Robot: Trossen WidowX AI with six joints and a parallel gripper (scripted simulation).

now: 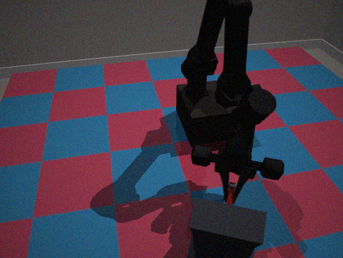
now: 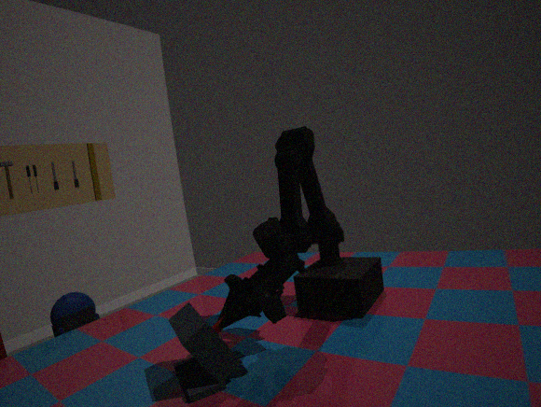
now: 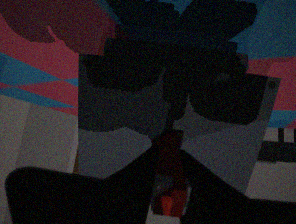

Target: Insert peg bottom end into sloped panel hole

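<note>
My gripper tip is now 10 mm to the right of the peg, 10 mm below it and 10 mm past it. From my gripper tip the other things lie so: dark stand (90 mm below, 60 mm ahead, 30 mm to the right); sloped panel (30 mm ahead, 20 mm to the right, 20 mm below).
</note>
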